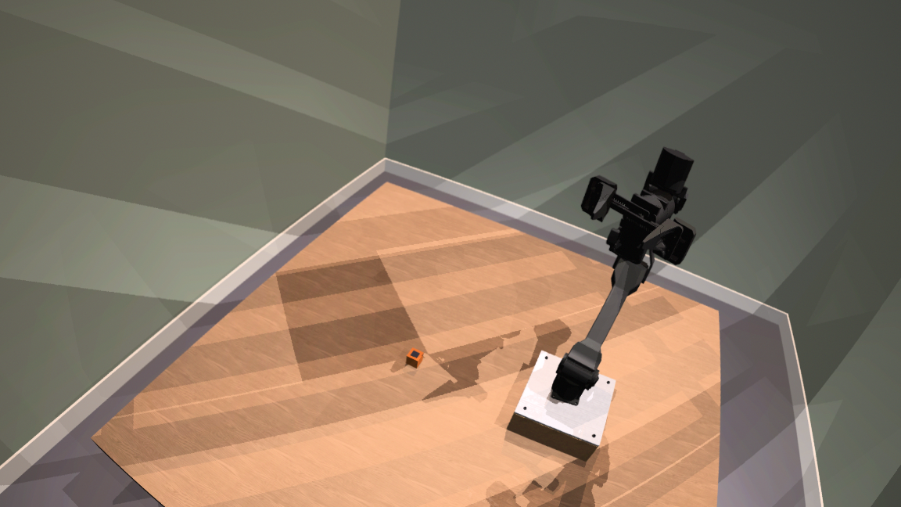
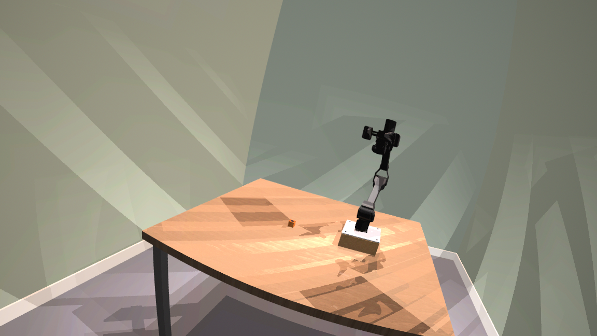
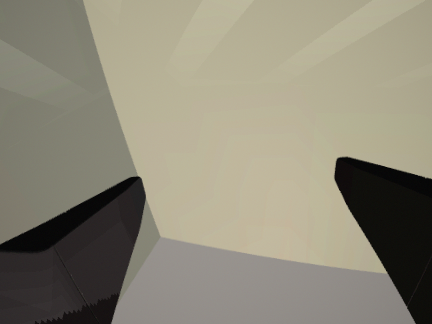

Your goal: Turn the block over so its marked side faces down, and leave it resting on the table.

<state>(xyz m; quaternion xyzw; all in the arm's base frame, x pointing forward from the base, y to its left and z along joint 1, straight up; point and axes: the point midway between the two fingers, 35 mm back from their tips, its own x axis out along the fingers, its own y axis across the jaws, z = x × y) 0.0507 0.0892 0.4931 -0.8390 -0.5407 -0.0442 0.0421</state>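
The orange block lies 550 mm below my gripper tip, 300 mm ahead of it and 110 mm to the right of it.
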